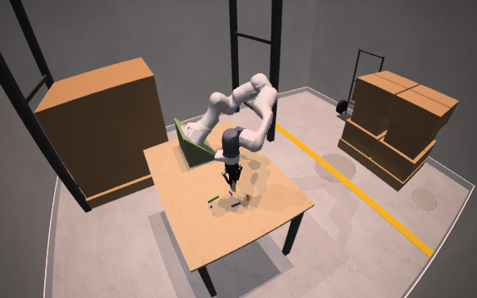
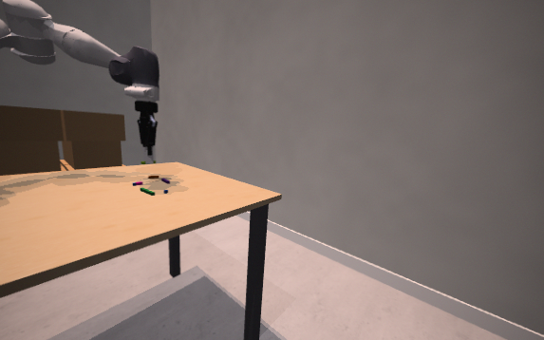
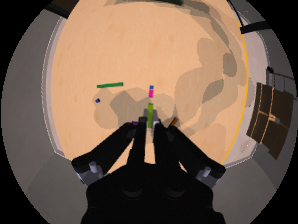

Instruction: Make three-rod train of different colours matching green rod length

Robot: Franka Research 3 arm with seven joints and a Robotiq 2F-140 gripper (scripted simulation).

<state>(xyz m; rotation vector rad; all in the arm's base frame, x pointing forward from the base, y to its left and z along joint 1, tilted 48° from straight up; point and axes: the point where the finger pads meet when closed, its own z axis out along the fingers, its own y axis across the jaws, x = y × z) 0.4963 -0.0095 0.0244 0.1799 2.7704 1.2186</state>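
Right now my hand is 40 mm past the magenta rod and 110 mm above it. Round my hand: orange rod (50 mm ahead, 70 mm to the left, 110 mm below); then lime rod (30 mm below); then purple rod (60 mm ahead, 20 mm to the right, 110 mm below).
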